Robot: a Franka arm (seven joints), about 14 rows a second.
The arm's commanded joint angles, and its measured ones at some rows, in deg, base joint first. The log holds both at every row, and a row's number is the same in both.
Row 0, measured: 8.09, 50.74, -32.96, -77.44, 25.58, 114.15, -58.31
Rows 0 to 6, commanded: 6.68, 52.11, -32.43, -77.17, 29.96, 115.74, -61.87; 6.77, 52.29, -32.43, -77.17, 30.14, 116.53, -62.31; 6.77, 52.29, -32.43, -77.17, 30.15, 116.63, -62.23; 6.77, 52.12, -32.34, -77.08, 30.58, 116.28, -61.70; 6.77, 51.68, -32.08, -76.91, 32.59, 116.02, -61.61; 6.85, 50.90, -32.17, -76.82, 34.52, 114.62, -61.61; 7.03, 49.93, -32.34, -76.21, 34.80, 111.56, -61.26
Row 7, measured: 7.53, 52.61, -32.94, -76.55, 32.28, 115.52, -60.54
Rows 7 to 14, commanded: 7.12, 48.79, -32.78, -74.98, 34.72, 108.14, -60.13; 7.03, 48.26, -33.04, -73.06, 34.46, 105.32, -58.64; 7.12, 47.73, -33.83, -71.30, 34.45, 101.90, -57.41; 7.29, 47.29, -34.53, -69.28, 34.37, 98.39, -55.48; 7.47, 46.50, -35.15, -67.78, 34.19, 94.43, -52.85; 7.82, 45.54, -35.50, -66.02, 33.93, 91.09, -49.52; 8.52, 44.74, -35.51, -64.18, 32.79, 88.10, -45.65; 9.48, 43.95, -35.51, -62.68, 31.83, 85.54, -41.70
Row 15, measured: 7.91, 45.13, -35.05, -65.69, 33.13, 90.36, -48.14
